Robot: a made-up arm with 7 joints. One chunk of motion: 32 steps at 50 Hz.
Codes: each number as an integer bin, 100 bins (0 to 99) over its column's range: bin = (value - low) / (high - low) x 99, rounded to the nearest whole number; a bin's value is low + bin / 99 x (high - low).
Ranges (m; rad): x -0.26..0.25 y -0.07..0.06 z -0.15..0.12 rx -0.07..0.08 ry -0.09..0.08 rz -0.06..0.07
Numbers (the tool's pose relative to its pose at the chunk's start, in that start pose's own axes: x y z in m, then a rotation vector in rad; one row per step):
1: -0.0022 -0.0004 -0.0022 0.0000 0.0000 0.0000
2: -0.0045 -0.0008 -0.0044 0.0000 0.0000 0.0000
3: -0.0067 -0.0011 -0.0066 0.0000 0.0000 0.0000
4: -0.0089 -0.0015 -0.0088 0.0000 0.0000 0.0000
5: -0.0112 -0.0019 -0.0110 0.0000 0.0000 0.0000
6: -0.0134 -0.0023 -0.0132 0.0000 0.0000 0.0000
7: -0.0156 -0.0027 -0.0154 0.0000 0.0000 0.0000
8: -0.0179 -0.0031 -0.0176 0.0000 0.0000 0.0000
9: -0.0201 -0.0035 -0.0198 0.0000 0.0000 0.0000
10: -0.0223 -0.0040 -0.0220 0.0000 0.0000 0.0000
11: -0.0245 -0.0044 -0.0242 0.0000 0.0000 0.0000
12: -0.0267 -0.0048 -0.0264 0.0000 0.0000 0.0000
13: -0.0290 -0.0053 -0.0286 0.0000 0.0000 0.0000
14: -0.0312 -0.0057 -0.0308 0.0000 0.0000 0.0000
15: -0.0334 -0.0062 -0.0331 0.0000 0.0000 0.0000
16: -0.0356 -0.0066 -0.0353 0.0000 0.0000 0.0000
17: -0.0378 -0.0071 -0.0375 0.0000 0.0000 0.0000
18: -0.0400 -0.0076 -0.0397 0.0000 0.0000 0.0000
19: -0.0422 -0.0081 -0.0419 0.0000 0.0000 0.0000
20: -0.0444 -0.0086 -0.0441 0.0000 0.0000 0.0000
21: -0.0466 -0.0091 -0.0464 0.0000 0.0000 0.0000
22: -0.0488 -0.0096 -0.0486 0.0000 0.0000 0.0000
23: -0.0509 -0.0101 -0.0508 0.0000 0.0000 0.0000
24: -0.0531 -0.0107 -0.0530 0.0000 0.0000 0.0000
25: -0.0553 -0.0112 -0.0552 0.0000 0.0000 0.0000
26: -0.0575 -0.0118 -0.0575 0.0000 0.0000 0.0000
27: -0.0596 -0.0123 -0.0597 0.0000 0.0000 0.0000
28: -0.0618 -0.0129 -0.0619 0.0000 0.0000 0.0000
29: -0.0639 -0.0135 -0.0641 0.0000 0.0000 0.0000
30: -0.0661 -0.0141 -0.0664 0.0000 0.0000 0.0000
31: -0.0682 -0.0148 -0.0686 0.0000 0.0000 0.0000
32: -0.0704 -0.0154 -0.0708 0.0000 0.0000 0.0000
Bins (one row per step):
1: 50 53 54 46 52 46
2: 50 53 53 46 52 46
3: 49 52 53 46 52 46
4: 49 52 52 46 52 46
5: 48 52 51 46 52 46
6: 48 52 50 46 52 46
7: 47 51 49 46 52 46
8: 47 51 49 46 52 46
9: 47 51 48 46 52 46
10: 46 50 47 46 52 46
11: 46 50 46 46 52 46
12: 45 50 45 46 52 46
13: 45 49 45 46 52 46
14: 44 49 44 46 52 46
15: 44 49 43 46 52 46
16: 44 48 42 46 52 46
17: 43 48 41 46 52 46
18: 43 48 40 46 52 46
19: 42 47 40 46 52 46
20: 42 47 39 46 52 46
21: 41 46 38 46 52 46
22: 41 46 37 46 52 46
23: 41 46 36 46 52 46
24: 40 45 36 46 52 46
25: 40 45 35 46 52 46
26: 39 44 34 46 52 46
27: 39 44 33 46 52 46
28: 38 43 32 46 52 46
29: 38 43 31 46 52 46
30: 38 43 31 46 52 46
31: 37 42 30 46 52 46
32: 37 42 29 46 52 46

